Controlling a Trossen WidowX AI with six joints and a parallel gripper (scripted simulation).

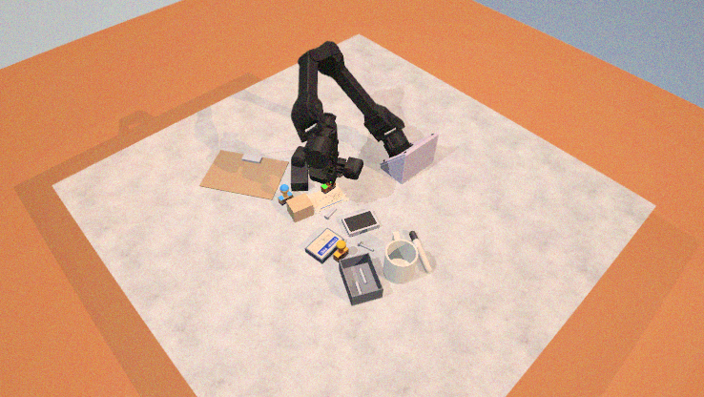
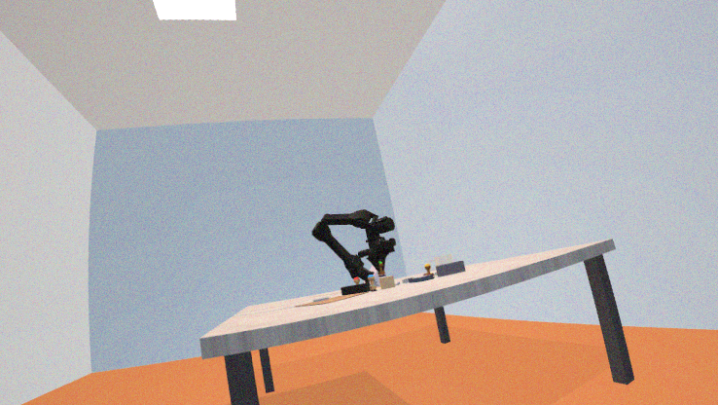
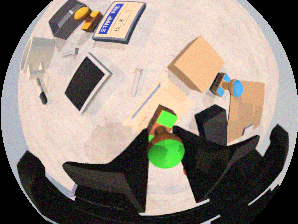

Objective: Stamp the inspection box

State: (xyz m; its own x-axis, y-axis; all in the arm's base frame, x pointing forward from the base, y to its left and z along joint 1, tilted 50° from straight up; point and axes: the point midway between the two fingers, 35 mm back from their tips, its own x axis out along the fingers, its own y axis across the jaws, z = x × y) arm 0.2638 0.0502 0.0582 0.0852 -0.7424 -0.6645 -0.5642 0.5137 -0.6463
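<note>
Now: the cardboard box 9 cm ahead of my gripper tip, 1 cm to the right of it and 5 cm below it. Round my gripper tip: green-knobbed stamp right at my gripper tip; blue-knobbed stamp 10 cm ahead, 7 cm to the right, 5 cm below; red stamp 5 cm behind, 10 cm to the right, 5 cm below.
</note>
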